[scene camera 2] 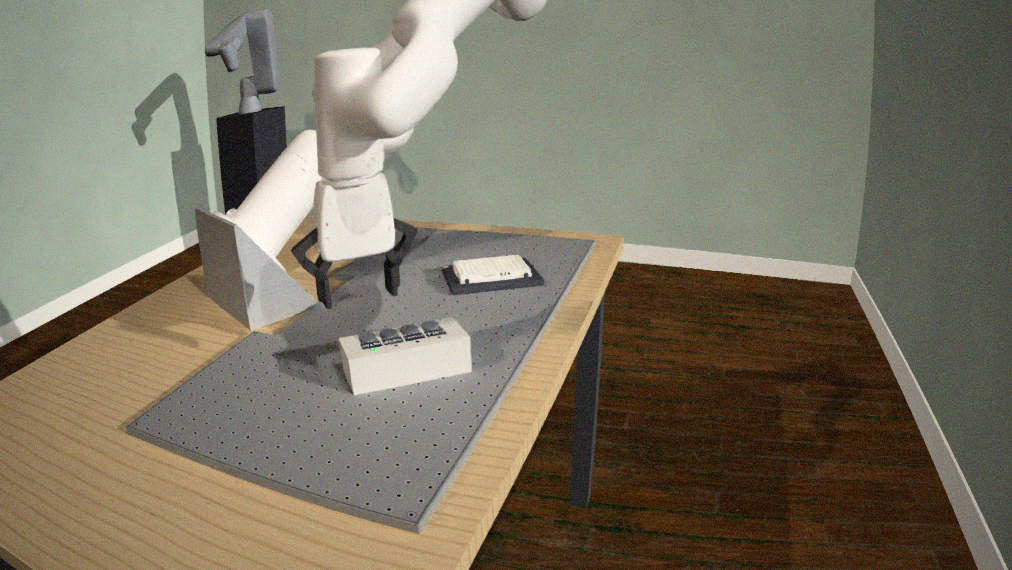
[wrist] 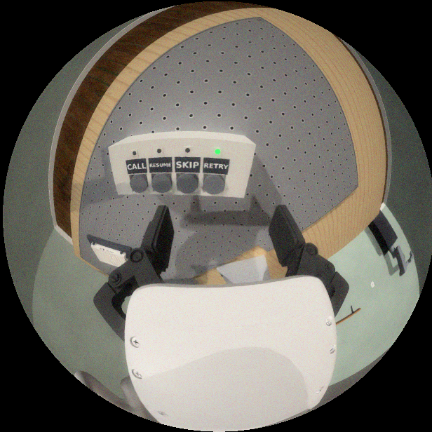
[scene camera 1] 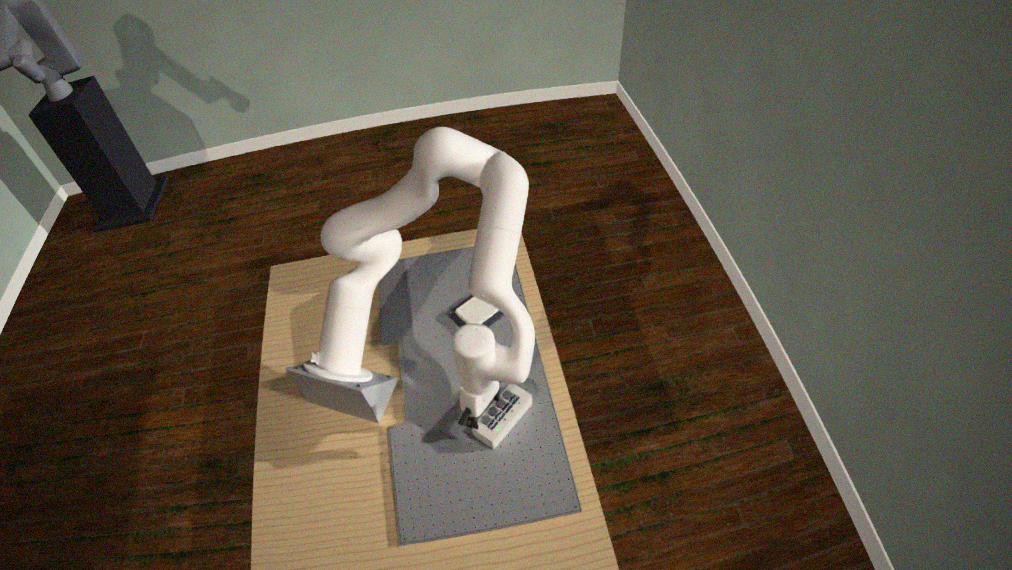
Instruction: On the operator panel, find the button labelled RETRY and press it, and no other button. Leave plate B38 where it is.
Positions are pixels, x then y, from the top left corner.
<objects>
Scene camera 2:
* my gripper: 359,299
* white plate: 513,266
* operator panel: 406,359
</objects>
